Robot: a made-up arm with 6 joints. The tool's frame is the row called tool.
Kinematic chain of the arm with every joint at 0, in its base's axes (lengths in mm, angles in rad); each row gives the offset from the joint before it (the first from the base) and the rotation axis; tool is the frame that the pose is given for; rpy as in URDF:
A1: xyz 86 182 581 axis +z
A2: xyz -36 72 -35 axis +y
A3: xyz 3 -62 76 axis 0.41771 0.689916 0.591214
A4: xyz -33 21 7 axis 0.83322 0.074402 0.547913
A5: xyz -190 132 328 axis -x
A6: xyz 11 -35 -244 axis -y
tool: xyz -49 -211 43 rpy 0.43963 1.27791 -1.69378
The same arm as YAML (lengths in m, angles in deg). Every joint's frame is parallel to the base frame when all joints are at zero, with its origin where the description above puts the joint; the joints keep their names.
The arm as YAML. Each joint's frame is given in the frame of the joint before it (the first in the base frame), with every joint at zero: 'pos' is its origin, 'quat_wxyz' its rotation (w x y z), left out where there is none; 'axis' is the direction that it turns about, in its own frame. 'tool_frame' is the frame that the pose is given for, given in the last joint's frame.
length_unit: m
angle_unit: deg
joints:
  - joint: A1
    pos: [0.086, 0.182, 0.581]
    axis: [0.0, 0.0, 1.0]
  - joint: A2
    pos: [-0.036, 0.072, -0.035]
    axis: [0.0, 1.0, 0.0]
  - joint: A3
    pos: [0.003, -0.062, 0.076]
    axis: [0.41771, 0.689916, 0.591214]
  - joint: A4
    pos: [-0.033, 0.021, 0.007]
    axis: [0.83322, 0.074402, 0.547913]
  - joint: A5
    pos: [-0.19, 0.132, 0.328]
    axis: [-1.0, 0.0, 0.0]
  - joint: A6
    pos: [0.011, -0.035, -0.244]
    axis: [0.0, -1.0, 0.0]
tool_frame:
  pos: [-0.049, -0.211, 0.043]
  quat_wxyz: [0.421436, 0.551981, 0.254335, -0.67307]

